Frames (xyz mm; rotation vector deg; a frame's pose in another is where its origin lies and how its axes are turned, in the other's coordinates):
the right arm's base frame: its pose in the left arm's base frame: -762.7 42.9 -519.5 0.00 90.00 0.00
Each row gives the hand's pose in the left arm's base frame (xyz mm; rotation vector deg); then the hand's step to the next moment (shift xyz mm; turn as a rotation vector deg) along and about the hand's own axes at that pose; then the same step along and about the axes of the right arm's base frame.
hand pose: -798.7 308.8 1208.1 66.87 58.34 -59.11
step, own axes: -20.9 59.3 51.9 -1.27 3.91 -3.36
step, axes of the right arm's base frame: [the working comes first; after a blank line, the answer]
step, axes of the left arm's base frame: 57.1 -43.7 38.5 3.26 3.83 1.69

-38.5 -43.7 57.1 -1.69 3.83 3.26
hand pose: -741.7 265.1 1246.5 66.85 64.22 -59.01
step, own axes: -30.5 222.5 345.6 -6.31 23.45 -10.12
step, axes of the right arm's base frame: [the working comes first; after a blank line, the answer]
step, axes of the left arm's base frame: 252.2 -316.0 79.8 20.90 12.98 9.31

-79.8 -316.0 252.2 -9.31 12.98 20.90
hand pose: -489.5 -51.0 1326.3 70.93 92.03 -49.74
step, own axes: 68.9 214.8 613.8 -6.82 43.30 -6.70
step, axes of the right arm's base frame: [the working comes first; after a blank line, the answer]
step, axes of the left arm's base frame: 345.4 -480.5 -278.4 40.96 14.69 8.51

278.4 -480.5 345.4 -8.51 14.69 40.96
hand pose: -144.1 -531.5 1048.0 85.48 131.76 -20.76
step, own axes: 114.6 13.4 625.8 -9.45 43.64 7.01
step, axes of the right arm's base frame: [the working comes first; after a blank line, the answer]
step, axes of the left arm's base frame: 76.1 -156.6 -612.1 44.56 7.08 -2.63

612.1 -156.6 76.1 2.63 7.08 44.56
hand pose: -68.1 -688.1 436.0 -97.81 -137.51 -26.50
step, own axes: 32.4 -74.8 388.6 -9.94 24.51 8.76
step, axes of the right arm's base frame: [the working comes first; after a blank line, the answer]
step, axes of the left arm's base frame: -62.6 138.3 -366.9 26.82 1.48 -7.42

366.9 138.3 -62.6 7.42 1.48 26.82
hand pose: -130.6 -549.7 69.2 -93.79 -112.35 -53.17
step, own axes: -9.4 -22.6 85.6 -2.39 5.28 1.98
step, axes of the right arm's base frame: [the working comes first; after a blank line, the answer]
step, axes of the left arm's base frame: -11.7 53.1 -70.5 5.84 0.21 -1.83

70.5 53.1 -11.7 1.83 0.21 5.84
